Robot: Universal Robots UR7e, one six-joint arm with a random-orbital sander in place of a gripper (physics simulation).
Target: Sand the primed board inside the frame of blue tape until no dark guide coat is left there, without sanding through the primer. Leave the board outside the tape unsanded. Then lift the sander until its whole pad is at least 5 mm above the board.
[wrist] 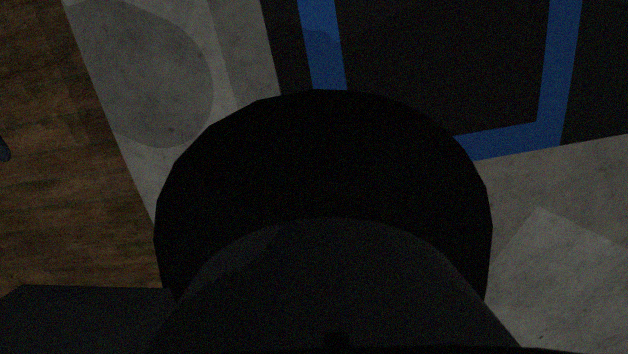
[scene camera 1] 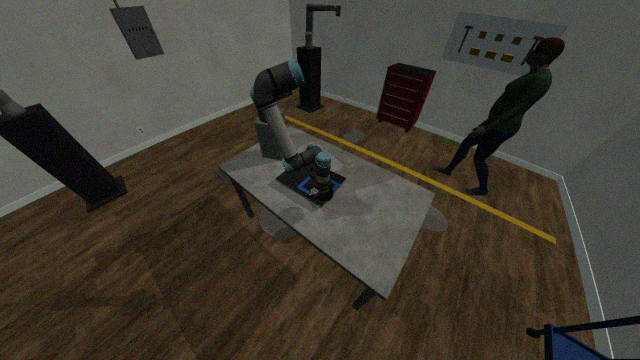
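Frame: origin at the arm's base, x ahead, y left, z up, level; metres.
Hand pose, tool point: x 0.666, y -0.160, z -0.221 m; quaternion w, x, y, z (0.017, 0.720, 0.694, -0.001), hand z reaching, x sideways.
Note:
After its pixels a point has its place.
The dark primed board (scene camera 1: 289, 178) {y -0.153, x 0.355, z -0.305 m} (wrist: 600, 65) {y 0.065, x 0.592, z -0.305 m} lies flat on the grey table. A blue tape frame (scene camera 1: 303, 187) (wrist: 552, 65) marks part of it. The surface inside the tape is uniformly dark where it shows in the wrist view; dim light hides fine differences in the coat. My sander (scene camera 1: 325, 192) (wrist: 320, 160) is upright over the board's front corner in the scene view. Its black round body hides one corner of the tape frame in the wrist view. Whether the pad touches the board cannot be told. No gripper fingers show.
The table (scene camera 1: 360, 245) {y -0.209, x 0.994, z -0.348 m} (wrist: 550, 295) {y 0.170, x 0.899, z -0.348 m} extends around the board. A person in green (scene camera 1: 522, 102) stands beyond the yellow floor line (scene camera 1: 400, 165). A red tool chest (scene camera 1: 406, 97) and dark pedestals (scene camera 1: 310, 75) (scene camera 1: 60, 155) stand farther off. A blue cart (scene camera 1: 575, 345) shows at lower right.

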